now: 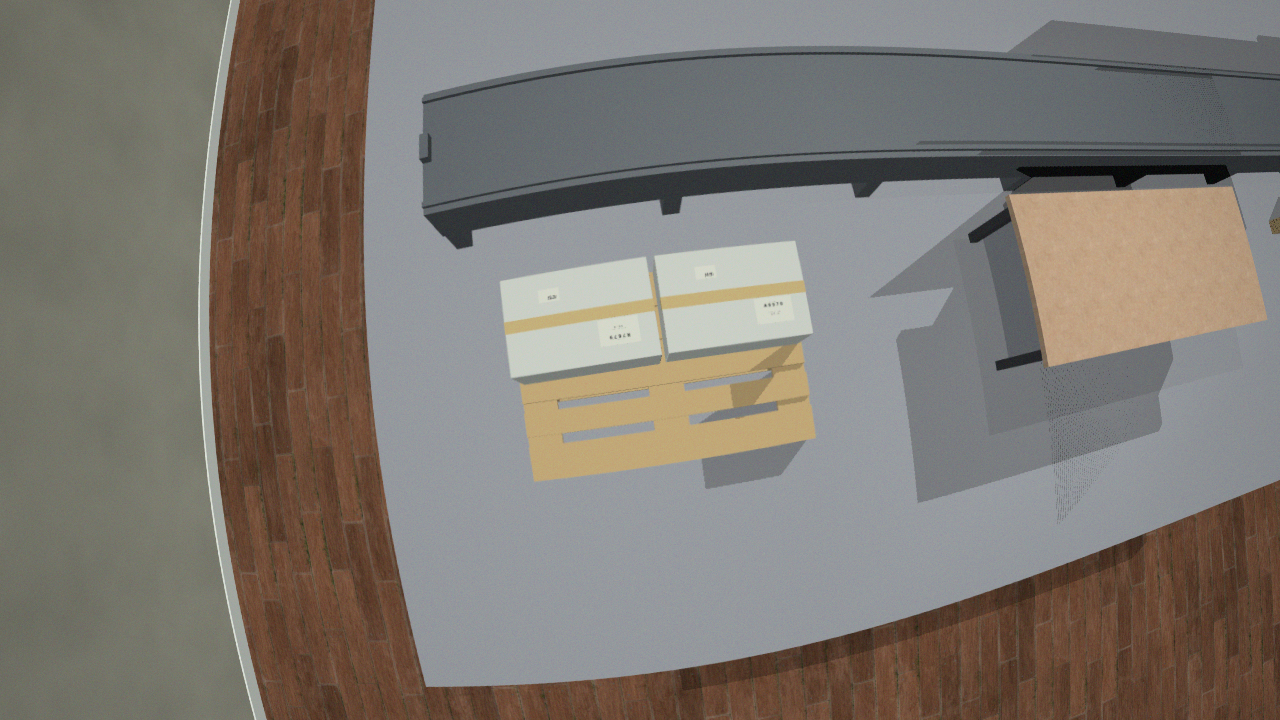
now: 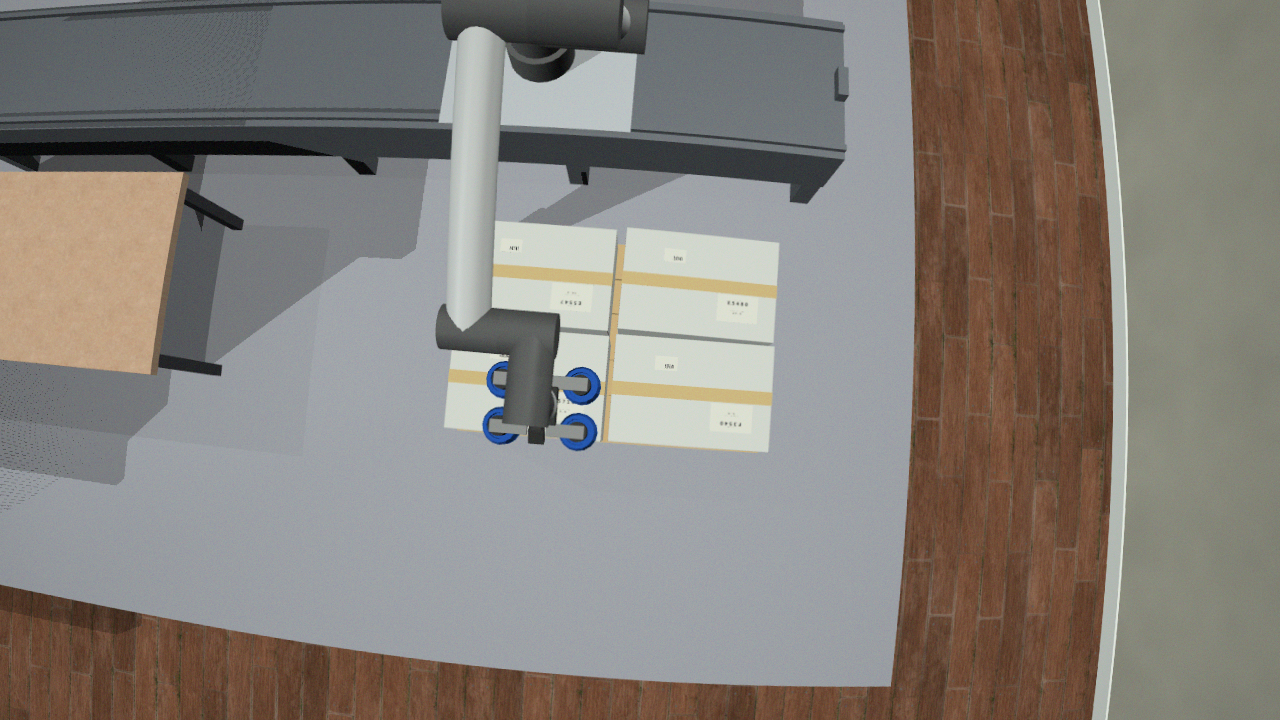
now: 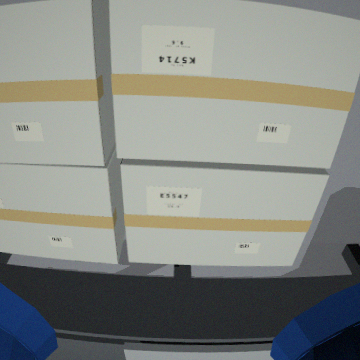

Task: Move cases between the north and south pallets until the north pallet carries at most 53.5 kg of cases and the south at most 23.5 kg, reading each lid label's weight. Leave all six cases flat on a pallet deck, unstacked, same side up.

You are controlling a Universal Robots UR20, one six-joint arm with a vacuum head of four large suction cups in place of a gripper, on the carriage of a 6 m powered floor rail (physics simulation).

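Seen in the pictures: end effector, tool point: (image 3: 163, 252); arm's base, origin of the base link: (image 2: 542, 53).
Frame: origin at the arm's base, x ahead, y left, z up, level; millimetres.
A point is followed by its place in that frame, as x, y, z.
My gripper (image 2: 540, 407) @(1299, 183, 393) (image 3: 165, 327), four blue suction cups, is open and empty above the front-left case K5714 (image 2: 469, 407) @(1310, -154, -170) (image 3: 235, 120) @(1127, 42, -169); its lid weight looks like 9.6. Behind it lies case E5547 (image 2: 554, 255) @(731, 104, -171) (image 3: 175, 250) @(683, 168, -170), weight too blurred. A back-right case (image 2: 689, 313) @(910, 612, -168) (image 3: 30, 187) @(911, 593, -167) and a front-right case (image 2: 662, 425) @(1320, 541, -136) (image 3: 50, 50) @(1286, 448, -136) lie beside them, flat and unstacked on the south pallet (image 2: 620, 259) @(663, 340, -426); their weights are unreadable. The north pallet (image 1: 590, 456) @(1324, -5227, -427) bears a left case (image 1: 590, 286) @(694, -5117, -135) and a right case (image 1: 742, 268) @(701, -4532, -149) along its rail side, weights too small to read.
The floor rail (image 1: 760, 107) (image 2: 733, 89) runs behind both pallets, with the arm's pale carriage (image 2: 572, 98) @(181, 131, 0) on it near the south pallet. A tan-topped table (image 1: 1136, 268) @(913, -2454, -40) (image 2: 80, 268) @(907, -1816, -40) stands between the pallets.
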